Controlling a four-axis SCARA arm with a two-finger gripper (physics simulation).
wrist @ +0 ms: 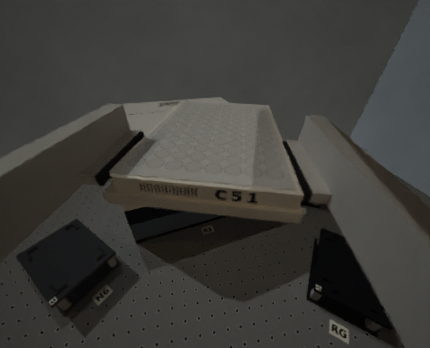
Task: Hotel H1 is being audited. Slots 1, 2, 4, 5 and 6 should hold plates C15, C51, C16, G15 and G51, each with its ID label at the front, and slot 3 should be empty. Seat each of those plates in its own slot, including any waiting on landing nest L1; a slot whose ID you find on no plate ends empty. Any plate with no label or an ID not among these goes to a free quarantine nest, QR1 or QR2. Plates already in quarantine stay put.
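Places are measured from the arm's base along level axes (x right, y up, z back), in centimetres.
Pixels of known places: gripper, fingertip midpoint: (212,126).
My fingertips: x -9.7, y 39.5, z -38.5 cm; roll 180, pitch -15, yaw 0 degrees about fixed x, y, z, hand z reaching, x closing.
Note:
For each thing: its top centre in the pictures, then the offset to it from my fingertips. "spot": a spot on its surface instead.
- pale plate, middle of its top: (216,125) dx +0.6, dy -0.5, dz -1.6 cm
- dark low unit, surface spot: (165,225) spot: dx -7.9, dy -34.5, dz -21.1 cm
A pale plate (207,145) with rows of round wells shows in the middle of the wrist view. Its front edge carries a barcode and the ID C51, facing the camera. My gripper (212,126) is shut on this plate, with one dark pad against each long side. The plate is held level, above the perforated deck. The hotel's slots, landing nest L1 and quarantine nests QR1 and QR2 cannot be made out in this view.
A black nest (70,260) labelled N6 stands at the lower left. Another black nest (340,285) labelled RG is at the lower right, partly behind the right finger. A dark low unit (165,225) with a small, hard-to-read label shows below the plate. A pale surface shows behind the plate.

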